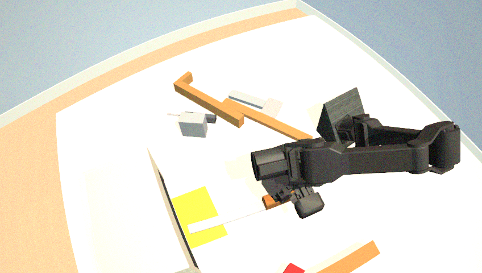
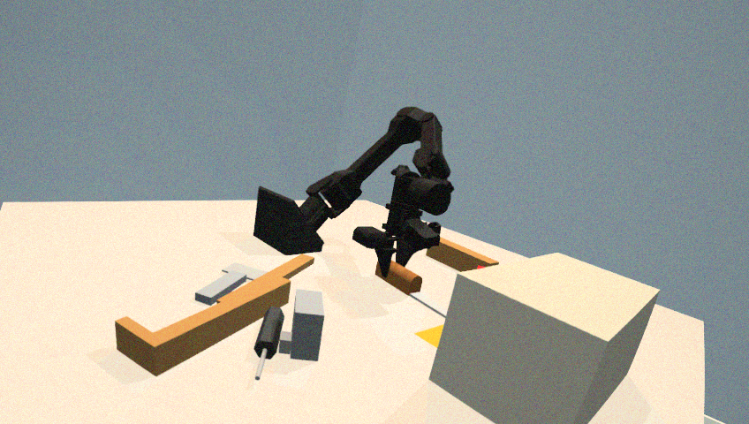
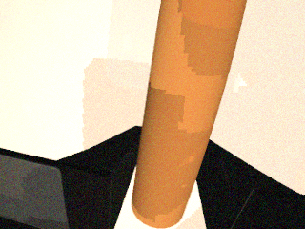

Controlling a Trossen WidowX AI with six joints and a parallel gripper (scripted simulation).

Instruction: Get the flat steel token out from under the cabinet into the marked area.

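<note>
The long orange bar lies 230 mm to the right of my gripper tip and 100 mm behind it. Also, from my gripper tip: red piece 170 mm to the left, 140 mm ahead, 10 mm above; small grey cube 350 mm to the right, 90 mm ahead; grey block 320 mm to the right, 90 mm ahead, 30 mm above.
</note>
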